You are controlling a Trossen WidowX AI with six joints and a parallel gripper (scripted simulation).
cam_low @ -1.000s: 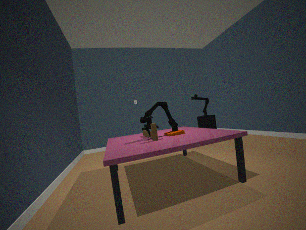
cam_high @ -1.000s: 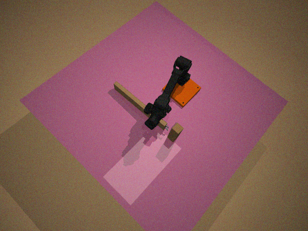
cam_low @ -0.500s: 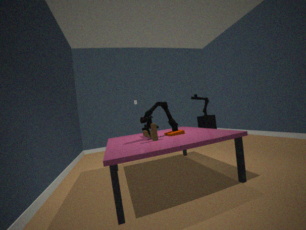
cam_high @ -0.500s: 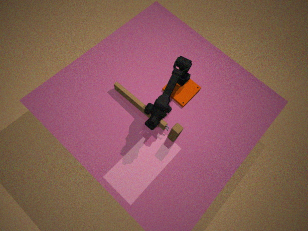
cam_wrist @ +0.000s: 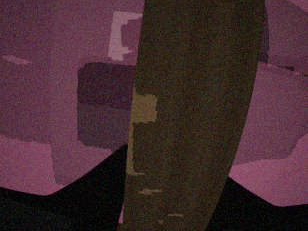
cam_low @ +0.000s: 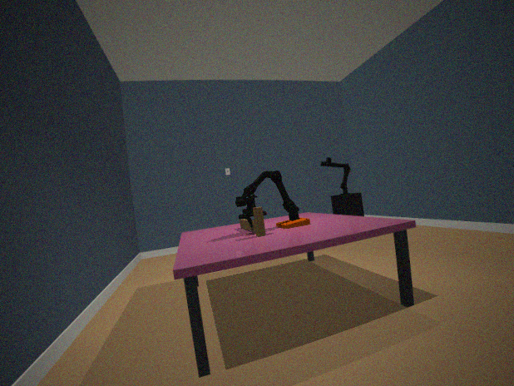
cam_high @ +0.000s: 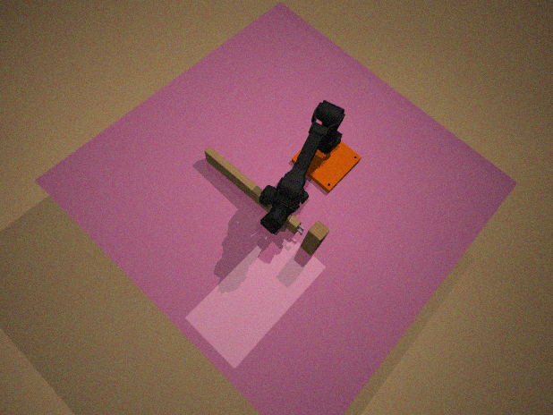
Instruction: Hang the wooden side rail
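Right now the headboard post is 140 mm to the left of my gripper tip, 40 mm above it and 10 mm behind it.
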